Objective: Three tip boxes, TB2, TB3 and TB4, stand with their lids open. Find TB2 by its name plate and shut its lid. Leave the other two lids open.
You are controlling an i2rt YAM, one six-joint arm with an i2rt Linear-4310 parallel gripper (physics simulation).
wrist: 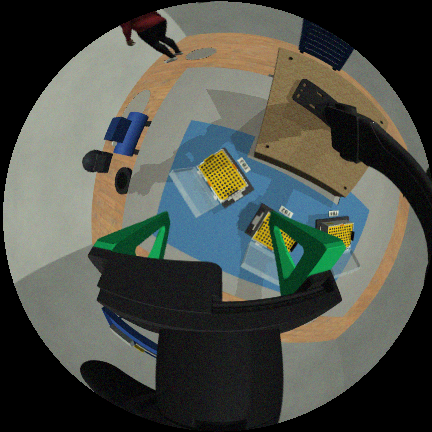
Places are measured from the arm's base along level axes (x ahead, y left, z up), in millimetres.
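Pixels of known places: gripper, fingertip midpoint: (218, 216); arm's base, origin of the base link: (334, 115).
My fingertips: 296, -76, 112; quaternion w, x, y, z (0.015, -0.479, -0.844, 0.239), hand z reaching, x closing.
Note:
Ahead of a thing's pixels: the offset from my fingertips to its top centre, as dx, dy, dz. "*": to the spot under its first point. Level surfaces: height alone.
TB2 @[+18, +143, -230] (263, 232), a tip box with yellow tips, stands right of centre, partly hidden behind my right finger. Its name plate @[* -49, +136, -303] (285, 211) is beside it, and its clear lid @[* +92, +129, -204] (257, 260) is open toward the bottom of the view. TB3 @[-28, -73, -230] (222, 175) stands at the centre with its clear lid (192, 190) open to the lower left. TB4 @[-103, +333, -230] (340, 236) stands at the right; its clear lid (352, 264) is open and partly hidden by my finger. My gripper (218, 216) is open, with nothing between its green fingers, above the mat and apart from the boxes.
The boxes stand on a blue mat @[dz -305] (195, 235). A brown board (285, 110) with the black arm's base (311, 95) lies beyond it at the upper right. A blue cylindrical device (131, 134) and black round items (123, 180) are at the left table edge. A person (150, 31) stands beyond the table.

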